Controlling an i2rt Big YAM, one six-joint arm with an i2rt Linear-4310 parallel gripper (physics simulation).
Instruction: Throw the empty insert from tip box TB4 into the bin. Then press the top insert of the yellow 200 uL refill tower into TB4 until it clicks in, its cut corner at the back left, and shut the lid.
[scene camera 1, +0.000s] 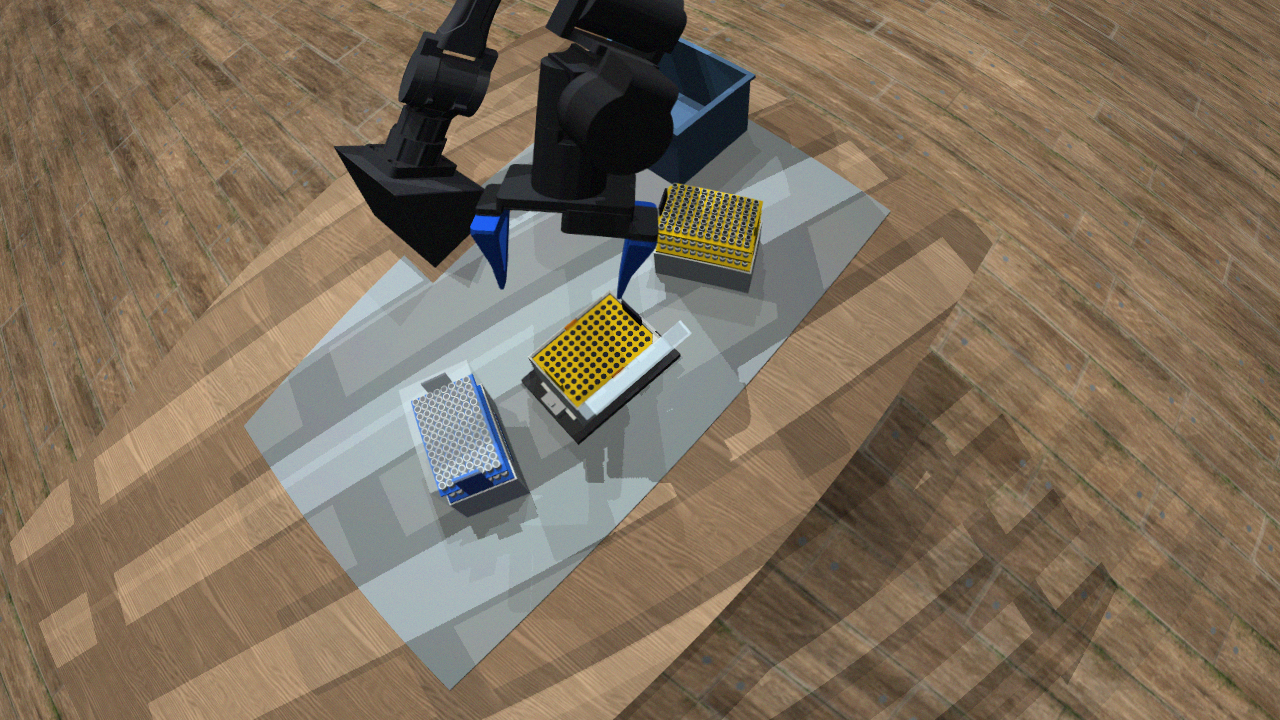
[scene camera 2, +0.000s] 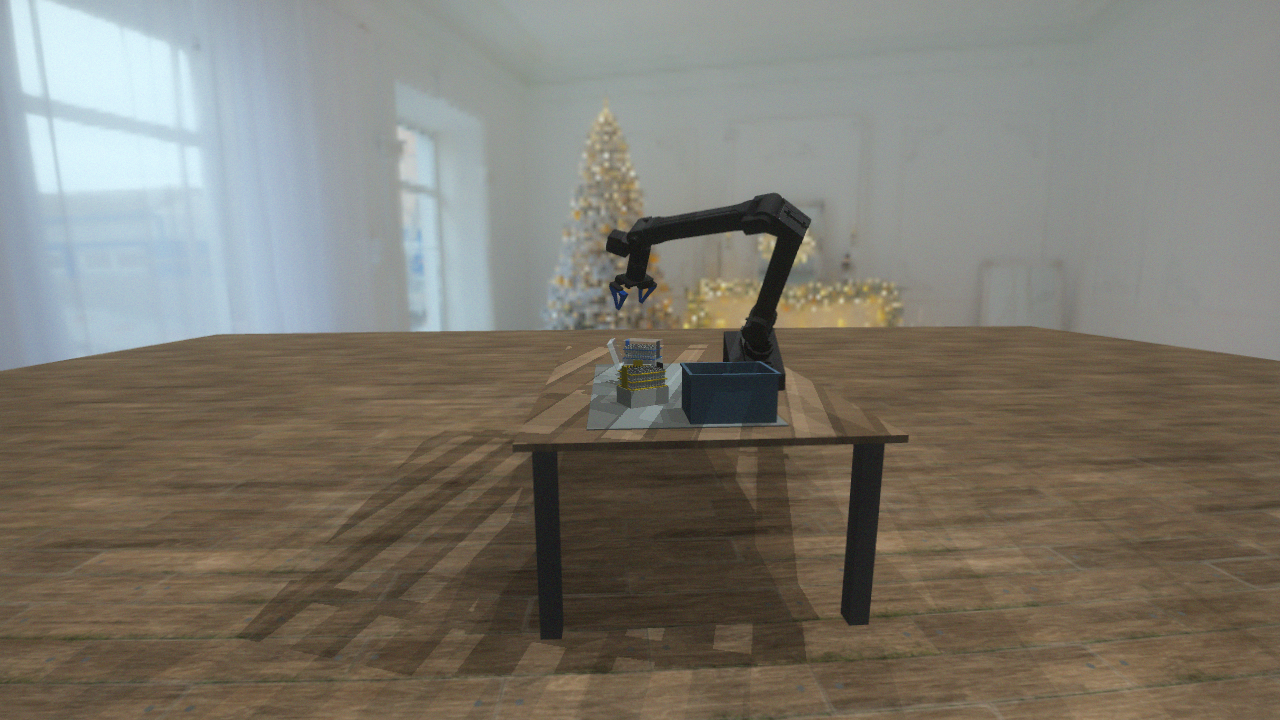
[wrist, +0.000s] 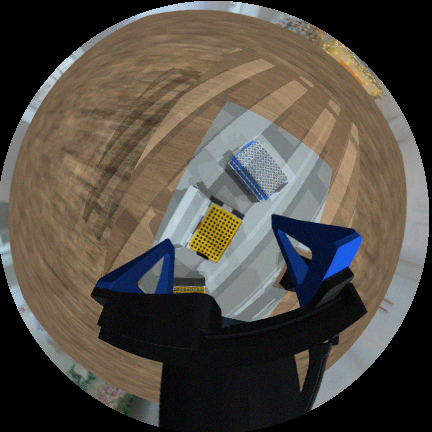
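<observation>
Tip box TB4 (scene camera 1: 586, 431) stands mid-mat with its clear lid (scene camera 1: 637, 368) (wrist: 184, 216) open. The yellow insert (scene camera 1: 595, 347) (wrist: 216, 232) sits in it, with dark, empty-looking holes. The yellow refill tower (scene camera 1: 709, 219) (scene camera 2: 642, 377) (wrist: 189, 289), a stack of tip-filled inserts on a grey base, stands nearer the bin; in the wrist view it is partly hidden by the gripper. The blue bin (scene camera 1: 716, 129) (scene camera 2: 729, 395) is open-topped. My gripper (scene camera 1: 561, 291) (scene camera 2: 629, 305) (wrist: 219, 232) is open and empty, high above the boxes. The insert's cut corner cannot be made out.
A blue refill tower (scene camera 1: 459, 434) (scene camera 2: 641, 348) (wrist: 260, 169) with pale tips stands on the other side of TB4 from the yellow tower. The boxes stand on a grey mat (scene camera 1: 456, 617) (scene camera 2: 608, 420) (wrist: 235, 117) on the wooden table. The arm's base (scene camera 2: 753, 349) stands behind the bin in scene camera 2.
</observation>
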